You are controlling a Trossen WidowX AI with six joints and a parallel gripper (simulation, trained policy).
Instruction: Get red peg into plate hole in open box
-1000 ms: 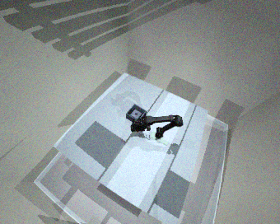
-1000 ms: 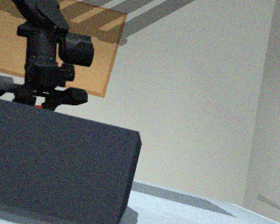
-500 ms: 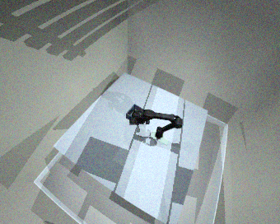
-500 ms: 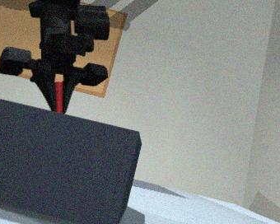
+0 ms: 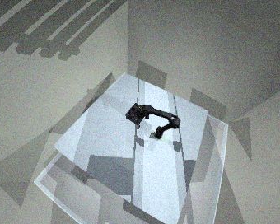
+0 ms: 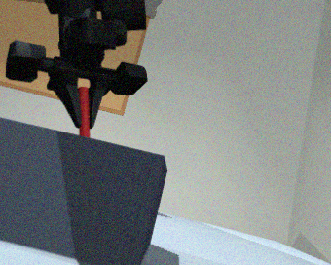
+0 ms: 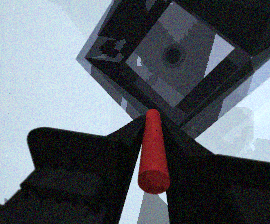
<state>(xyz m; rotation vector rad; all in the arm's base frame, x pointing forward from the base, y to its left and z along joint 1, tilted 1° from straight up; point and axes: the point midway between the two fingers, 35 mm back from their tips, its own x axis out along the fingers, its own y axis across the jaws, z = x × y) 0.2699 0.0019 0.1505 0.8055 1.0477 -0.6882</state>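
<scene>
Right now my gripper tip is 80 mm above the grey plate, 60 mm to the left of it and 40 mm short of it. The rest, counted from my gripper tip: box 100 mm below, 60 mm to the right, 40 mm ahead; red peg 20 mm above, 10 mm behind.
</scene>
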